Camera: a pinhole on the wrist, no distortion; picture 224 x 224 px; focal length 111.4 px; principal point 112.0 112.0 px. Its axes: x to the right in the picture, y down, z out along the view. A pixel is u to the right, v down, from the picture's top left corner.
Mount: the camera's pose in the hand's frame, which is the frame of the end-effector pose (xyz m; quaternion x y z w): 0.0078 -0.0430 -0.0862 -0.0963 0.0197 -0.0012 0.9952
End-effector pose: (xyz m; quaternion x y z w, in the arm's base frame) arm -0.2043 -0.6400 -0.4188 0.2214 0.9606 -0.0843 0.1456
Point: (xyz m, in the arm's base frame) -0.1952 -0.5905 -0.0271
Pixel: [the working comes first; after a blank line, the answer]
In the camera's frame: -0.1088 0.1081 -0.2813

behind the camera
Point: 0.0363 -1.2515 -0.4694
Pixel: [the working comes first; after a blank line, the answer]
In the camera's frame: -0.4538 -0.4423 0.2327

outside the picture
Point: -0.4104 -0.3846 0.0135
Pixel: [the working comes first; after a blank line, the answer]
In the camera's frame: 0.1505 0.2145 -0.3900

behind the camera
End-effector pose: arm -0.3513 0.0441 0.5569 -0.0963 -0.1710 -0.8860 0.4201
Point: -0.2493 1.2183 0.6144
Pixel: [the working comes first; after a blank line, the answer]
In the camera's frame: -0.9082 -0.6581 0.4398

outside the picture
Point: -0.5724 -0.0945 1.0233
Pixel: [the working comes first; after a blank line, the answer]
In the camera's frame: 0.3579 -0.0330 0.4743

196.1 104.3
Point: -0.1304 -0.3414 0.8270
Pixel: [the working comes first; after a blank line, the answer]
In the camera's frame: 0.2017 0.4549 0.2942

outside the picture
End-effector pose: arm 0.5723 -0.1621 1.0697 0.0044 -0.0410 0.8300 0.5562
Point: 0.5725 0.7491 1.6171
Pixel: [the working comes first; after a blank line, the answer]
In the camera's frame: 0.8415 -0.4394 0.5239

outside the picture
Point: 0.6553 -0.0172 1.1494
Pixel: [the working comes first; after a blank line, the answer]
In the camera's frame: 0.0931 -0.1210 0.1349

188.9 12.1
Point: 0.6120 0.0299 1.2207
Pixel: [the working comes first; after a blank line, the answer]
In the camera's frame: 0.1540 -0.1170 0.2088

194.2 49.6
